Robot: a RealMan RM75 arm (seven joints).
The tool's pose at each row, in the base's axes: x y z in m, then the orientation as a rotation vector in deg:
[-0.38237, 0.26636, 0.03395, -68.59, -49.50, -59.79]
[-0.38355, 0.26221, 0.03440, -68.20, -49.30, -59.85]
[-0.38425, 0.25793, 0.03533, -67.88, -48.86, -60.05]
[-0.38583, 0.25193, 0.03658, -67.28, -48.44, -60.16]
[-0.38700, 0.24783, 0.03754, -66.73, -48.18, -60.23]
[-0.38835, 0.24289, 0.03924, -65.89, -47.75, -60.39]
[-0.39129, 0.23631, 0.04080, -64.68, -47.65, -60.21]
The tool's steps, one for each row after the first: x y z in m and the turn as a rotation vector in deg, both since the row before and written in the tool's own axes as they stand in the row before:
[0.00077, -0.00146, -0.00401, 0.21, 0.36, 0.02]
[0.00141, -0.00116, -0.00404, 0.03, 0.52, 0.07]
[0.00179, -0.00219, -0.00566, 0.28, 0.63, 0.08]
[0.00134, -0.00164, -0.00383, 0.31, 0.49, 0.02]
[0.00217, -0.00210, -0.00447, 0.43, 0.78, 0.01]
[0.00197, -0.00372, -0.00605, 0.96, 0.66, 0.01]

